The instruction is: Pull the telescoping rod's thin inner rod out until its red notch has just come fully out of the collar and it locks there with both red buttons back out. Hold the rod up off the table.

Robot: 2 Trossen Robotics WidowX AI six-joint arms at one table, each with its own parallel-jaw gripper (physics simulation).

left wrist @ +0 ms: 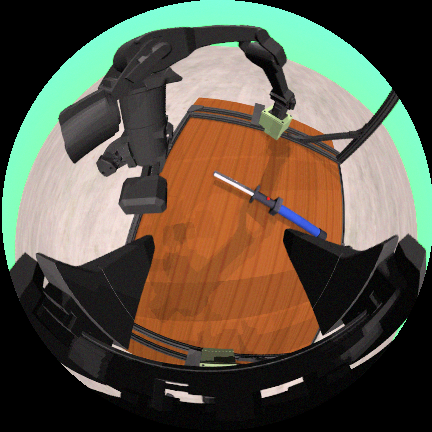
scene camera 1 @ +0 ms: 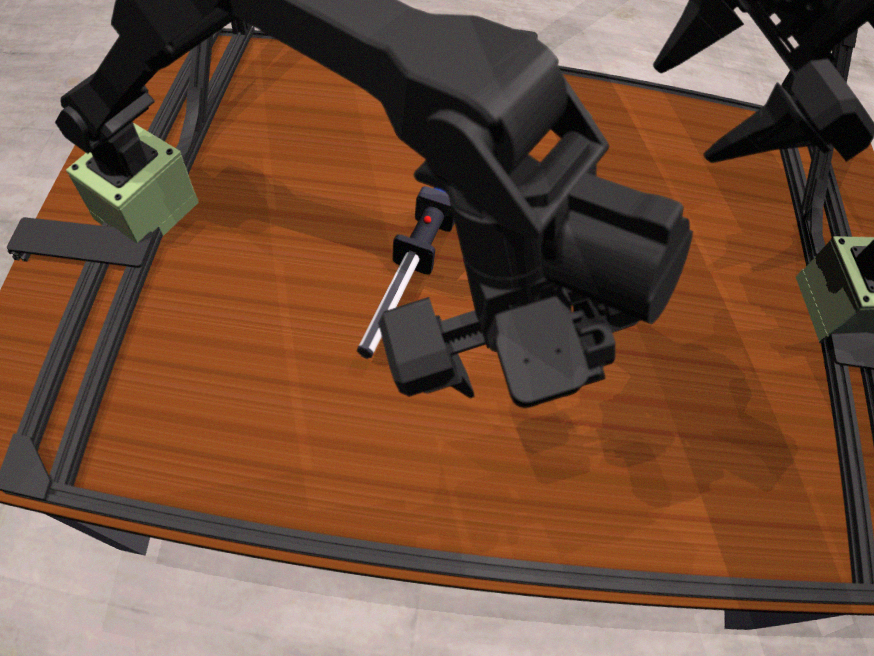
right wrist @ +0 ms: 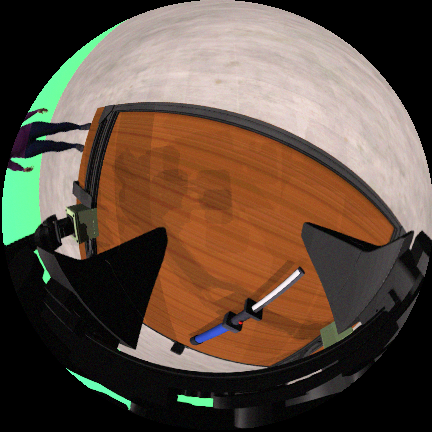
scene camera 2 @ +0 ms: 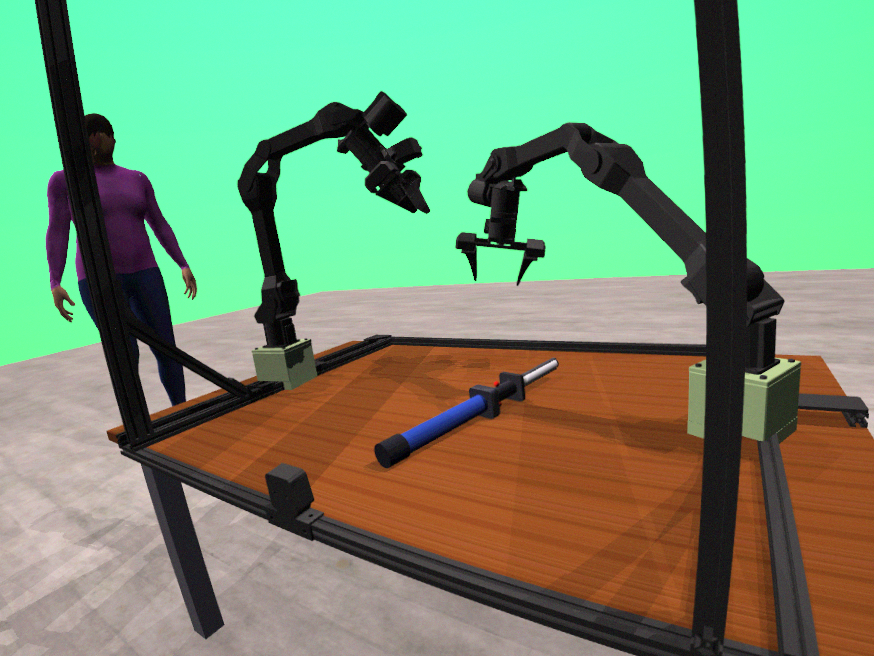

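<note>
The rod lies on the table, held by neither gripper. Its blue outer tube (scene camera 2: 446, 422) (left wrist: 299, 220) (right wrist: 212, 332) runs into a dark collar with two square flanges. One red button (scene camera 1: 427, 218) (left wrist: 268, 199) (right wrist: 240, 323) shows on the collar; the other is hidden. The silver inner rod (scene camera 1: 390, 300) (scene camera 2: 540, 372) (left wrist: 232, 183) (right wrist: 277, 290) sticks out, dark-tipped. No red notch can be made out on it. My left gripper (scene camera 1: 681, 112) (scene camera 2: 420, 210) (left wrist: 219, 239) is open and empty, high above the table. My right gripper (scene camera 2: 497, 281) (right wrist: 236, 232) is open and empty, pointing down high above the table.
In scene camera 1 the right arm (scene camera 1: 465, 77) covers most of the blue tube. Pale green arm bases (scene camera 2: 284, 365) (scene camera 2: 769, 402) stand at both table sides. A dark metal frame (scene camera 2: 437, 564) edges the table, with a small black block (scene camera 2: 288, 487) on it and uprights (scene camera 2: 718, 176).
</note>
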